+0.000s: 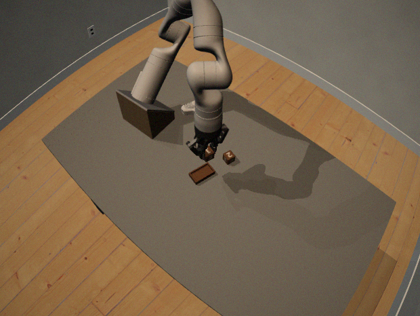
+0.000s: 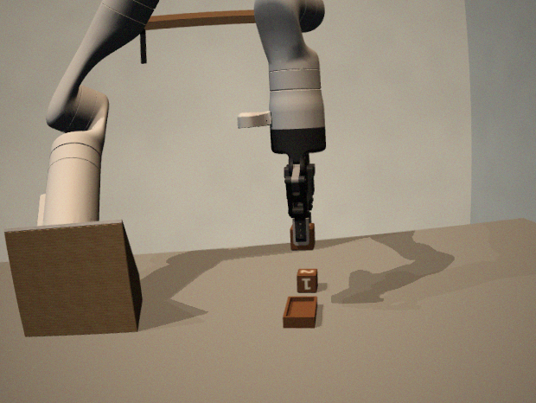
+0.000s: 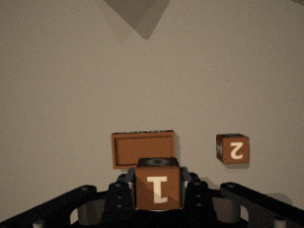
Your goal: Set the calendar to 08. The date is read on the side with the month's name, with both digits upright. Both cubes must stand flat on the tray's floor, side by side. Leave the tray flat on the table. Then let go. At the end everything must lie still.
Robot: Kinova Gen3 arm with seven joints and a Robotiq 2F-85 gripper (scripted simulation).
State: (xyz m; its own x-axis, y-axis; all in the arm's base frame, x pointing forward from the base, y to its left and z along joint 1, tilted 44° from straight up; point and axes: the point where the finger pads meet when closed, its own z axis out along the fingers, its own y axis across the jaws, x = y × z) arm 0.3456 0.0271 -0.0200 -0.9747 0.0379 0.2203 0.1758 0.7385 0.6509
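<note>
Now: the brown tray 12 cm below my hand, 2 cm to the right of it and 1 cm behind it. From my hand the other things lie so: brown cube 11 cm below, 9 cm to the left, 1 cm ahead.
</note>
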